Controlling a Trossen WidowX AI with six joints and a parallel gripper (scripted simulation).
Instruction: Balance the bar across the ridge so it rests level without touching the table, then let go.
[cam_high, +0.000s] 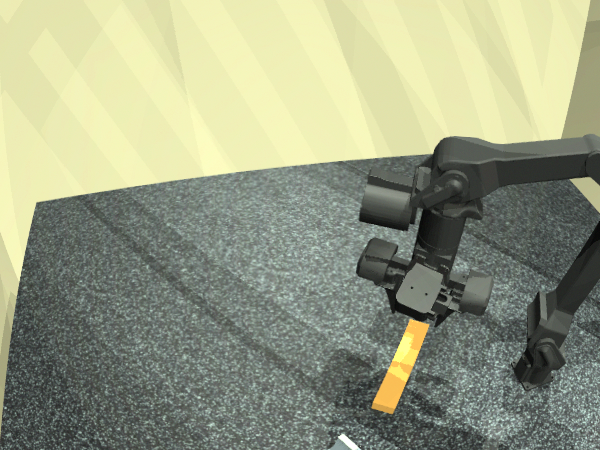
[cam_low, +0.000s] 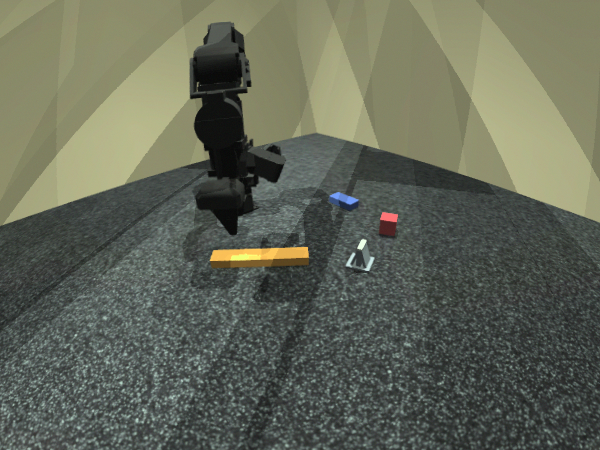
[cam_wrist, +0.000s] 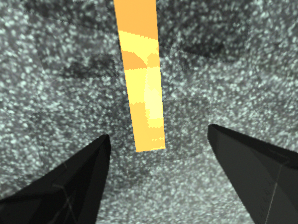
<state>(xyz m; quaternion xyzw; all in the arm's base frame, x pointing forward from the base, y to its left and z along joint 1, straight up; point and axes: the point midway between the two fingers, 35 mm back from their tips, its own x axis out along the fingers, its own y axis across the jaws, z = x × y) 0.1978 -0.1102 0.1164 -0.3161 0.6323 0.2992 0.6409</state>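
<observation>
My gripper tip is 2 cm short of the orange bar, 3 cm to the right of it and 7 cm above it. From my gripper tip the other things lie so: blue block (4 cm behind, 31 cm to the left, 7 cm below); then red cube (11 cm ahead, 29 cm to the left, 7 cm below).
</observation>
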